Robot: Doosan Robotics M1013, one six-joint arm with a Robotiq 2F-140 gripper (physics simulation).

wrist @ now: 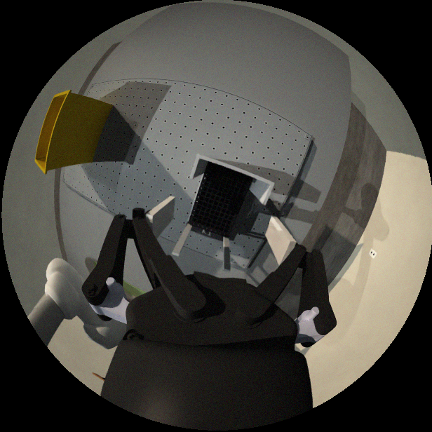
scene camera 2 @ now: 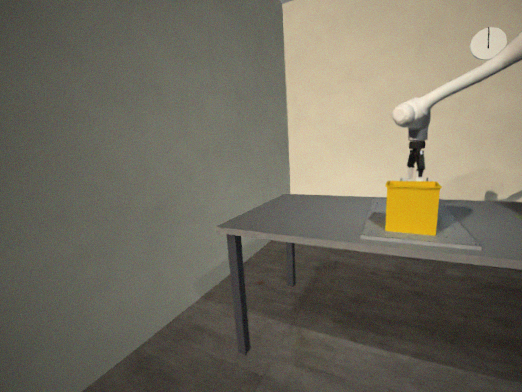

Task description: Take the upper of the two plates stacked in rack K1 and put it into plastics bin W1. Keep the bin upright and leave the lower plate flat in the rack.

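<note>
Rack K1 (wrist: 261,189) is a grey open holder with raised walls and two front posts, near the middle of the wrist view. A black gridded plate (wrist: 220,200) lies in it; a second plate below cannot be told apart. Yellow bin W1 (scene camera 2: 412,207) (wrist: 75,130) stands upright, at the left in the wrist view. It hides most of the rack in the scene view. My gripper (scene camera 2: 416,174) (wrist: 221,216) is open and empty, pointing down above the rack, with its light finger pads on either side of the rack in the wrist view.
Bin and rack stand on a perforated grey board (scene camera 2: 455,234) (wrist: 215,120) on a grey table (scene camera 2: 310,215) (wrist: 250,40). The bin's tall walls rise beside the rack. A round clock (scene camera 2: 488,43) hangs on the beige wall.
</note>
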